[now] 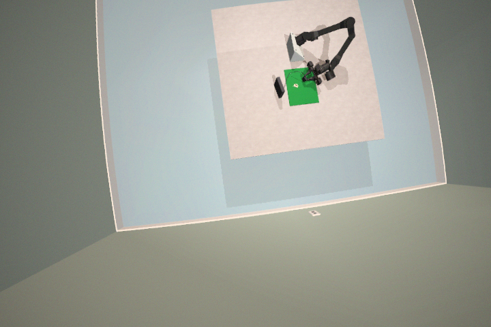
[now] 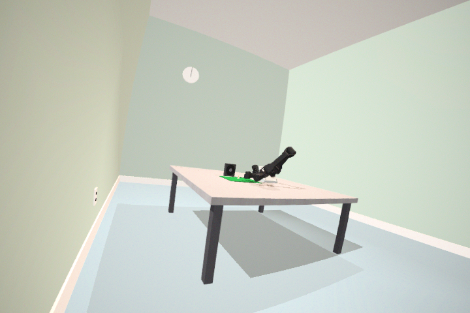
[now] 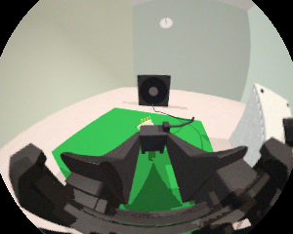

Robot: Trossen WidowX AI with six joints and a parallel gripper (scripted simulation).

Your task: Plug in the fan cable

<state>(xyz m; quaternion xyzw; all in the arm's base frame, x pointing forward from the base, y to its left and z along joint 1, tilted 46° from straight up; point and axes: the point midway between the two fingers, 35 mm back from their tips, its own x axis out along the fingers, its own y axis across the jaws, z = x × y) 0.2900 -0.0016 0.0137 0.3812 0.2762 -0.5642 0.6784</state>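
My gripper tip is now 60 mm above the green board, 40 mm short of it and 20 mm to the left of it. The rest, counted from my gripper tip: dark plug 10 mm below; then black fan 210 mm to the right, 30 mm ahead, 10 mm above; then pale fan header 70 mm to the right, 50 mm below, 20 mm ahead.
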